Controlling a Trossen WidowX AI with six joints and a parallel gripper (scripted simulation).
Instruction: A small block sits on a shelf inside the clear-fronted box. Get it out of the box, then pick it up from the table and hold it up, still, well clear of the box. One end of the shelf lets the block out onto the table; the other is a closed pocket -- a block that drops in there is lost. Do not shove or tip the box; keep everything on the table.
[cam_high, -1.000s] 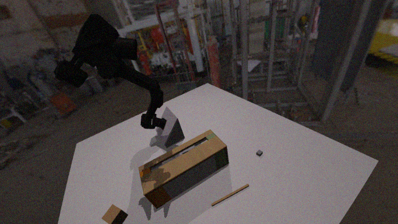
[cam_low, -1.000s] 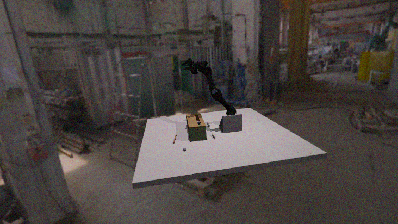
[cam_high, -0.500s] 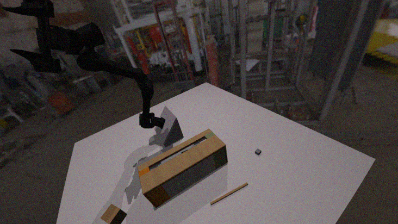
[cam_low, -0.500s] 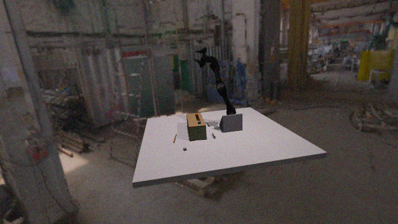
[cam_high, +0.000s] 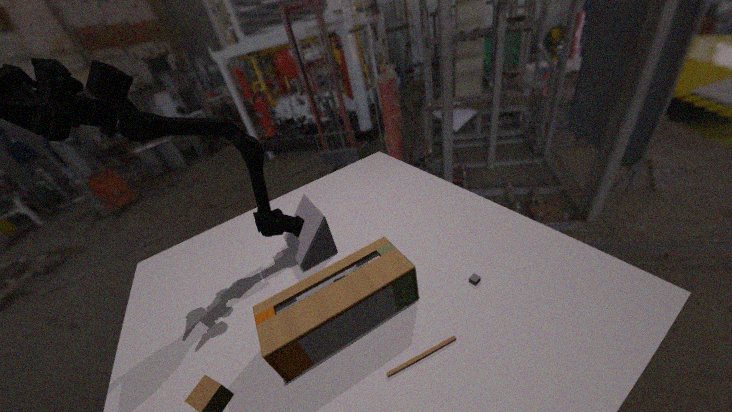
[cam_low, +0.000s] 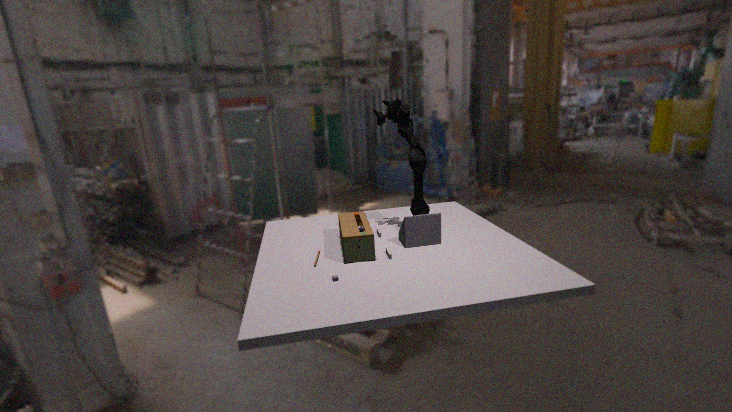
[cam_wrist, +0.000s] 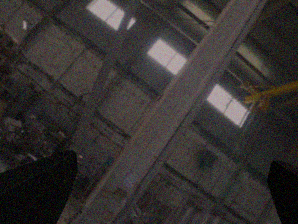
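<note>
Right now the dark block is 60 cm below my gripper tip, 38 cm to the left of it and 26 cm ahead of it. The rest, counted from my gripper tip: small tan box (66 cm below, 23 cm ahead); thin wooden stick (69 cm below, 49 cm ahead, 41 cm to the left).
</note>
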